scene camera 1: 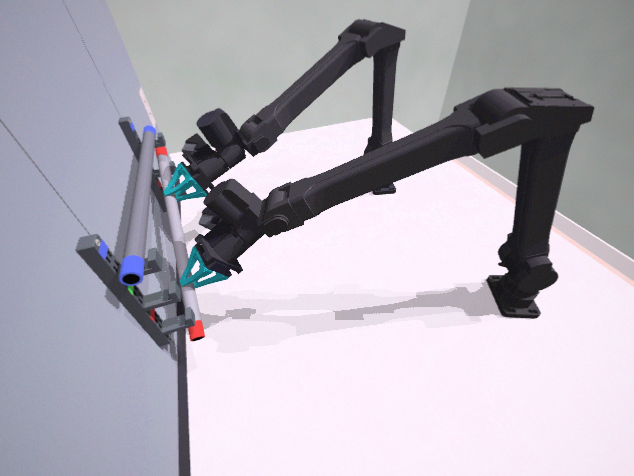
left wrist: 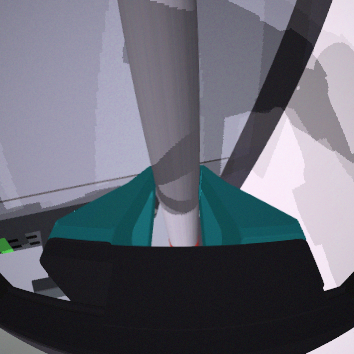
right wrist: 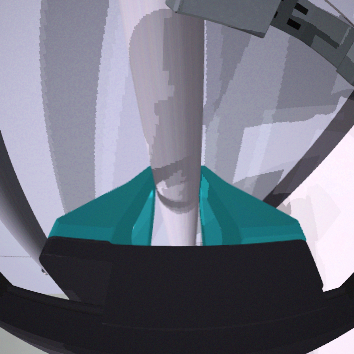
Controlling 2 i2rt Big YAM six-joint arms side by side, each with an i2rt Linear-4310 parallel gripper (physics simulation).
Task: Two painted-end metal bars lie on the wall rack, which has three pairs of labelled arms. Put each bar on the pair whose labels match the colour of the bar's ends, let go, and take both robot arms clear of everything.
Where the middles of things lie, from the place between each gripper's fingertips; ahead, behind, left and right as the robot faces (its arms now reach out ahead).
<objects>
Right now the red-ended bar (scene camera 1: 180, 250) is 9 cm to the left of my right hand and 3 cm below it. The rest, counted from my right hand: blue-ended bar (scene camera 1: 132, 268) 11 cm above, 10 cm to the left, 1 cm ahead.
The red-ended bar is 13 cm to the right of my left hand, 5 cm above it and 1 cm behind it. From my left hand the other things lie so: blue-ended bar 18 cm above, 11 cm to the right.
</objects>
